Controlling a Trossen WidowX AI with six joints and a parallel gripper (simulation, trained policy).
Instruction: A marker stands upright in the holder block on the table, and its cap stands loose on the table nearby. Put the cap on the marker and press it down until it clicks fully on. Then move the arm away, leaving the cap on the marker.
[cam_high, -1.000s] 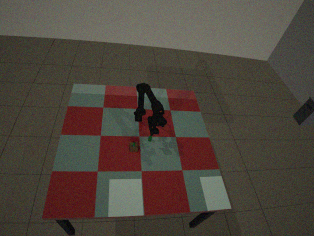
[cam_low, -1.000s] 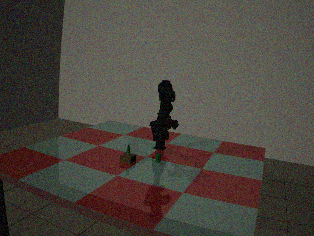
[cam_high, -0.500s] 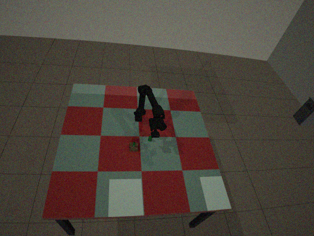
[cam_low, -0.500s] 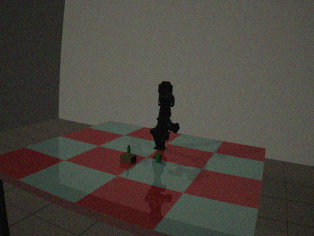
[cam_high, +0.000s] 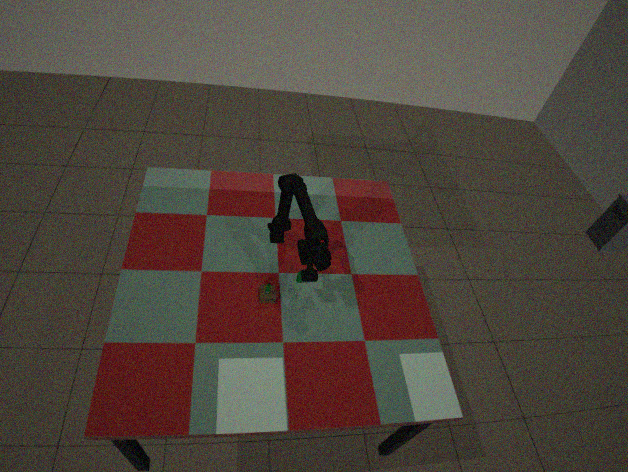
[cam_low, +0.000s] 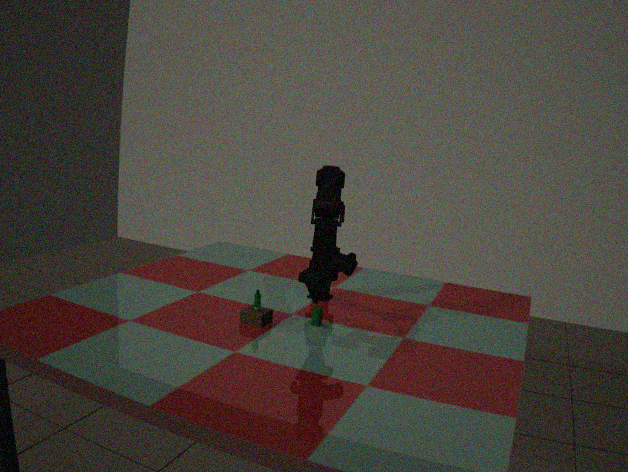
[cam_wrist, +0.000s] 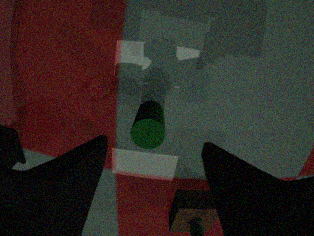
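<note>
Right now my gripper tip is 50 mm above the green cap, 10 mm to the left of it and 10 mm past it. Round my gripper tip: brown holder block: 150 mm to the right, 80 mm ahead, 60 mm below; green marker: 150 mm to the right, 80 mm ahead, 10 mm below.
</note>
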